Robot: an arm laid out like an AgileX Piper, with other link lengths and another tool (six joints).
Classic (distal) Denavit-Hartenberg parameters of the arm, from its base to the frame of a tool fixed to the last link. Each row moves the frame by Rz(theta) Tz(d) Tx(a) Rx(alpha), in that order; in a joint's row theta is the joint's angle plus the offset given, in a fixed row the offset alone. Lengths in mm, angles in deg.
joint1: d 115.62; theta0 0; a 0; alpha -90
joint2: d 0; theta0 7.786; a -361.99; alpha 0
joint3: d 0; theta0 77.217; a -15.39; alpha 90
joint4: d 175.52; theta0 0; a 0; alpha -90
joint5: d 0; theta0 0; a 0; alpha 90
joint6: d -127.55; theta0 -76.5; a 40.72; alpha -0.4
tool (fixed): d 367.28; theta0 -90; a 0; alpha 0
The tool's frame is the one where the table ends.
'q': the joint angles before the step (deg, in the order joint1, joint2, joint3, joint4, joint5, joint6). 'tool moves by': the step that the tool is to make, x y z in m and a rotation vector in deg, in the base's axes. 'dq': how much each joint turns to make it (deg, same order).
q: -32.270, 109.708, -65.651, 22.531, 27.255, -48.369
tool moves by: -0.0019, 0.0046, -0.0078, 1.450, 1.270, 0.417
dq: 0.001, 0.785, 0.016, 0.558, 1.225, -0.452
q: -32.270, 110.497, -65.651, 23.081, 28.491, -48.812
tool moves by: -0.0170, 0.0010, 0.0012, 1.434, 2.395, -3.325
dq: -0.406, -1.099, -0.006, -4.379, 2.821, 7.113
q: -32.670, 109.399, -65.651, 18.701, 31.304, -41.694
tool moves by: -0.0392, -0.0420, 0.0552, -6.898, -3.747, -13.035
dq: -3.698, -7.628, -0.668, -13.995, -0.717, 19.049
